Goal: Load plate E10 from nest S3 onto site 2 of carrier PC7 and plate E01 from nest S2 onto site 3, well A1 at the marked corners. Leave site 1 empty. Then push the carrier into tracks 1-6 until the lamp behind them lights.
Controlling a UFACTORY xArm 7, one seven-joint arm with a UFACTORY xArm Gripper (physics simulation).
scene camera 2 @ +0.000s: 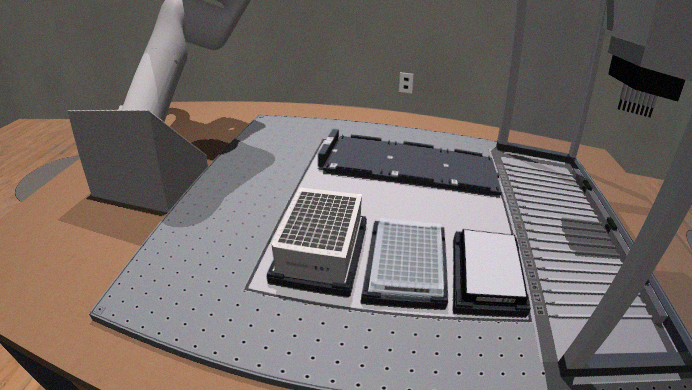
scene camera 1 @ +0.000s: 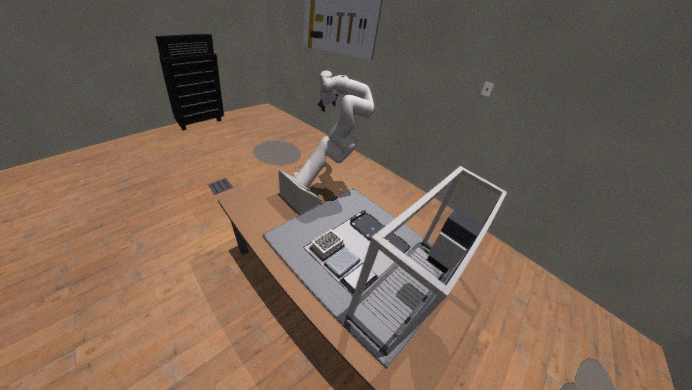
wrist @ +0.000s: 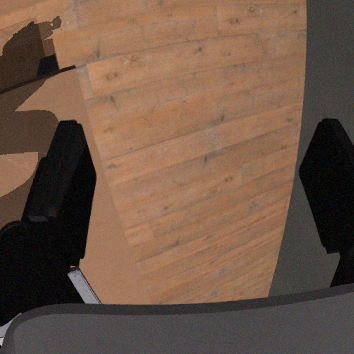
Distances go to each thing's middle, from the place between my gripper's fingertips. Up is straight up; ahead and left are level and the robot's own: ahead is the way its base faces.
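Labels:
Pipetting head point(scene camera 2: 644, 47): 1160 mm ahead of my hand, 470 mm to the right of it, 30 mm below it. Relative to the black carrier point(scene camera 2: 361, 156), my hand is far short of it, far to the left of it and far above it.

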